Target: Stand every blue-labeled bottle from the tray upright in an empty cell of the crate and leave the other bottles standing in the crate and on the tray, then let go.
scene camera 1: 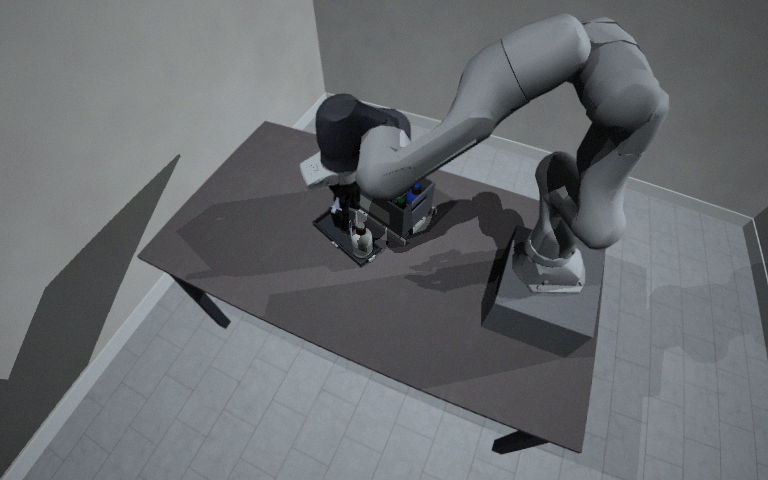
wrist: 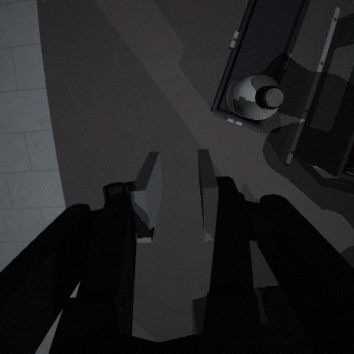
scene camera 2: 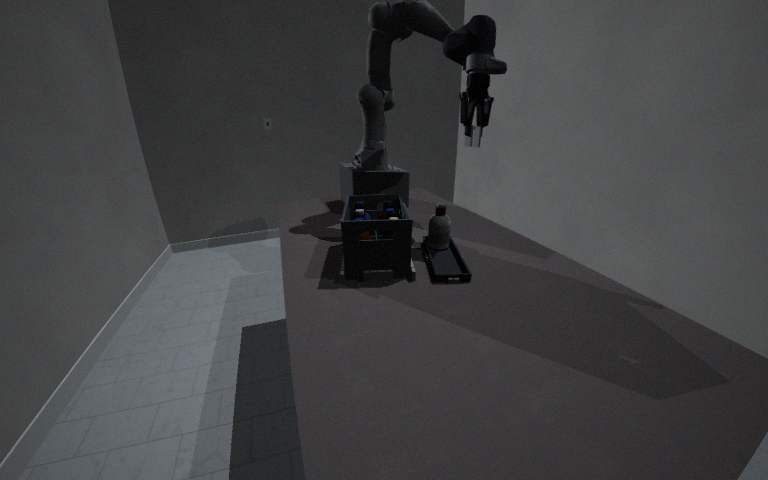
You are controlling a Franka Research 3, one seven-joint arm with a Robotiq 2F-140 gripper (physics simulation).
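The dark grey crate (scene camera 1: pixel 419 212) (scene camera 2: pixel 376 257) (wrist: pixel 336 90) stands on the table and holds several bottles. Blue caps (scene camera 2: pixel 360 204) (scene camera 1: pixel 416 187), a green cap (scene camera 2: pixel 388 203) (scene camera 1: pixel 400 200), a white cap (scene camera 2: pixel 359 211) and a cream cap (scene camera 2: pixel 393 219) show in it; their labels are mostly hidden. One white bottle with a brown neck (scene camera 1: pixel 361 243) (scene camera 2: pixel 439 232) (wrist: pixel 245 95) stands upright at one end of the black tray (scene camera 2: pixel 445 263) (wrist: pixel 270 30). No blue-labeled bottle shows on the tray. My gripper (scene camera 2: pixel 473 138) (wrist: pixel 179 169) is partly open, empty, high above the table and off the tray's bottle end.
The crate stands close beside the tray's long side. The arm's pedestal (scene camera 1: pixel 538 316) (scene camera 2: pixel 379 186) stands at the table's far end in the second scene view. The table (scene camera 1: pixel 362 328) has an edge with tiled floor (wrist: pixel 25 160) beyond it at the left of the wrist view.
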